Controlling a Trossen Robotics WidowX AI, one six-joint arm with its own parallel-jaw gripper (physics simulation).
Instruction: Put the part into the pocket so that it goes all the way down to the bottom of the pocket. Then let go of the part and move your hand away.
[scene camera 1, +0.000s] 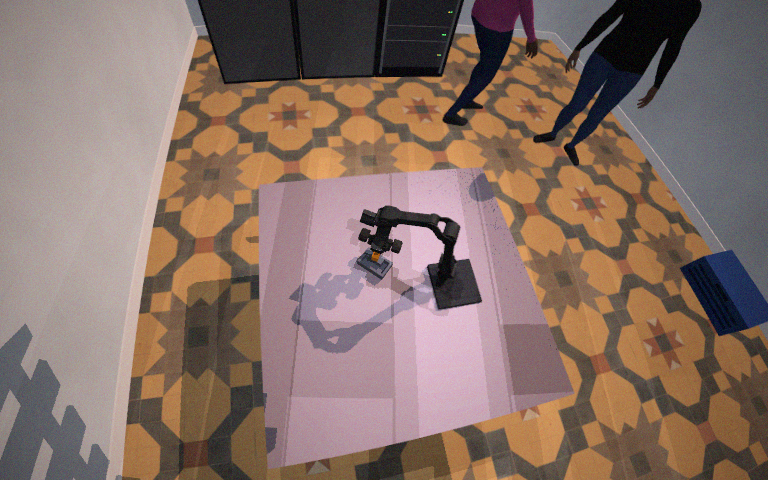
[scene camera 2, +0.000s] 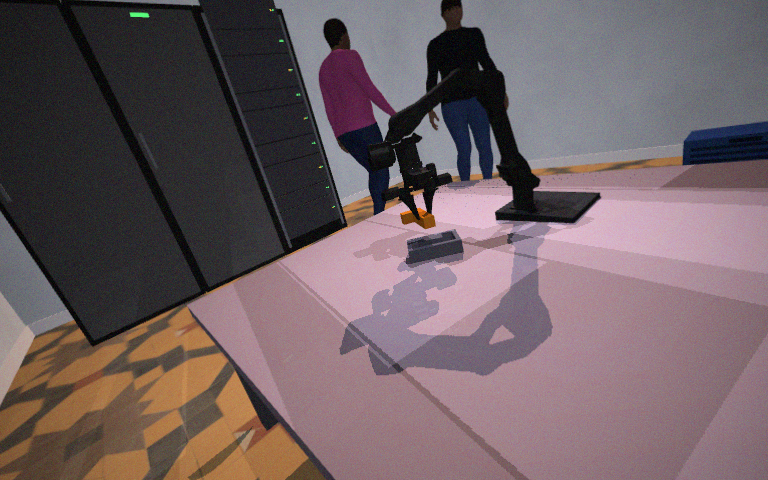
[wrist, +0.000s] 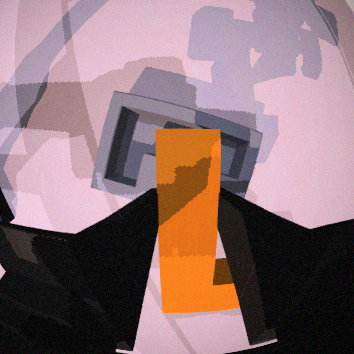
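Seen in the pictures: gripper, between the fingertips: (scene camera 1: 377, 252) (scene camera 2: 424, 218) (wrist: 186, 195); arm's base, origin of its link: (scene camera 1: 444, 273) (scene camera 2: 523, 205).
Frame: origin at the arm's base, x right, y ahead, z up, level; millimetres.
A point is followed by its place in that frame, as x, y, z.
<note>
The orange part (scene camera 1: 375, 256) {154, 300, 82} (scene camera 2: 425, 219) {153, 313, 79} (wrist: 187, 200) {173, 284, 83} is an angled block, held between the fingertips of my gripper (scene camera 2: 421, 216) {174, 284, 71} (wrist: 186, 195) {174, 284, 71}. In the second scene view the part hangs above and slightly left of the grey pocket block, apart from it. The grey pocket block (scene camera 1: 370, 267) {138, 324, 13} (scene camera 2: 438, 251) {128, 325, -6} (wrist: 106, 150) {114, 250, 12} lies on the table, its recessed opening facing up. In the wrist view the part covers the middle of the block, and the long side of the part is turned relative to the block's long side. The near edge of the block is hidden by the part and fingers.
The pink table (scene camera 1: 351, 418) {-424, 612, -24} (scene camera 2: 594, 367) {-234, 606, -24} carries the arm's black base plate (scene camera 1: 467, 291) {-118, -68, -7} (scene camera 2: 566, 206) {-116, 9, -7}, right of the pocket block. The arm's shadow falls across the table. Dark cabinets (scene camera 1: 339, 33) (scene camera 2: 141, 113), two standing people and a blue box (scene camera 1: 730, 294) (scene camera 2: 724, 141) are beyond the table.
</note>
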